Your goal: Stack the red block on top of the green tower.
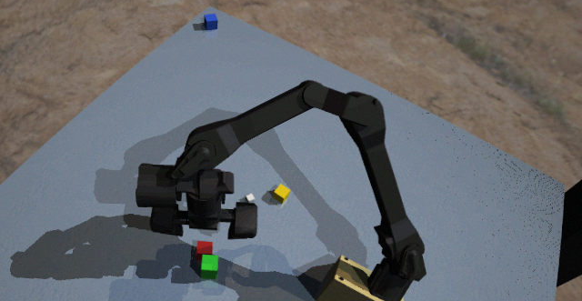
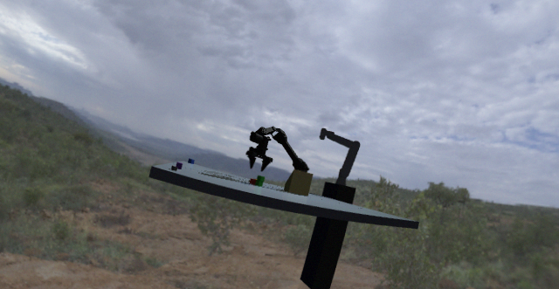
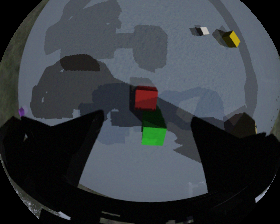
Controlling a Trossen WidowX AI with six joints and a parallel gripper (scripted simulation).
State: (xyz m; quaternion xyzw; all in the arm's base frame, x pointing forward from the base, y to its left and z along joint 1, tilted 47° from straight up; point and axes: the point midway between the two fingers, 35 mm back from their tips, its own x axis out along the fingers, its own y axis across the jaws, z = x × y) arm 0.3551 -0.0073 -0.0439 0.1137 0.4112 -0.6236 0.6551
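My gripper tip is 7 cm above the red block. Round my gripper tip: yellow block (9 cm behind, 20 cm to the right, 8 cm below); then purple block (46 cm ahead, 28 cm to the left, 8 cm below); then small white block (3 cm behind, 16 cm to the right, 8 cm below).
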